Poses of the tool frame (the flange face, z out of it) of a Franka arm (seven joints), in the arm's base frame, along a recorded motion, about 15 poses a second.
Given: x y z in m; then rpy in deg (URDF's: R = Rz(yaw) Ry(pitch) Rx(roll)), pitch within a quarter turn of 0, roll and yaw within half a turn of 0.
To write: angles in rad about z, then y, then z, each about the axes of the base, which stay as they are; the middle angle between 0 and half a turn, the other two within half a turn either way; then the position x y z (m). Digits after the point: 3 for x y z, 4 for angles.
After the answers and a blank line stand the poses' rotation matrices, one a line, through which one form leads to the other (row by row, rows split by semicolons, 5 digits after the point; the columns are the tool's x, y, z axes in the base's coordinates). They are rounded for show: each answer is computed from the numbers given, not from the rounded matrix.
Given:
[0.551 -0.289 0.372 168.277 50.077 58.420]
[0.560 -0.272 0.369 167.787 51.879 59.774]
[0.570 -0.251 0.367 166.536 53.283 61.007]
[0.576 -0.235 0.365 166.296 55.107 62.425]
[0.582 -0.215 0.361 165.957 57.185 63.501]
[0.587 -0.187 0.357 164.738 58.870 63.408]
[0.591 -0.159 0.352 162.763 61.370 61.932]
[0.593 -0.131 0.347 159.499 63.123 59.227]
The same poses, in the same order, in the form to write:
[0.1684 2.2503 -1.8577 0.551 -0.289 0.372]
[0.1645 2.2185 -1.8299 0.560 -0.272 0.369]
[0.1719 2.1913 -1.7866 0.570 -0.251 0.367]
[0.1637 2.1601 -1.7631 0.576 -0.235 0.365]
[0.1552 2.1244 -1.7440 0.582 -0.215 0.361]
[0.1577 2.0930 -1.7263 0.587 -0.187 0.357]
[0.1604 2.0461 -1.7209 0.591 -0.159 0.352]
[0.1757 2.0080 -1.7110 0.593 -0.131 0.347]

0.33608 0.91574 -0.22015; 0.54672 -0.38002 -0.74611; -0.76691 0.13039 -0.62837
0.31077 0.92827 -0.20429; 0.53340 -0.34822 -0.77086; -0.78671 0.13059 -0.60335
0.28979 0.94110 -0.17420; 0.52294 -0.30813 -0.79473; -0.80160 0.13920 -0.58143
0.26481 0.95112 -0.15888; 0.50706 -0.27749 -0.81602; -0.82022 0.13552 -0.55576
0.24180 0.95919 -0.14662; 0.48499 -0.25034 -0.83792; -0.84042 0.13150 -0.52573
0.23142 0.96354 -0.13427; 0.46229 -0.23036 -0.85628; -0.85600 0.13609 -0.49875
0.22545 0.96514 -0.13297; 0.42280 -0.21988 -0.87914; -0.87773 0.14198 -0.45763
0.23130 0.96462 -0.12655; 0.38842 -0.21083 -0.89704; -0.89198 0.15833 -0.42344

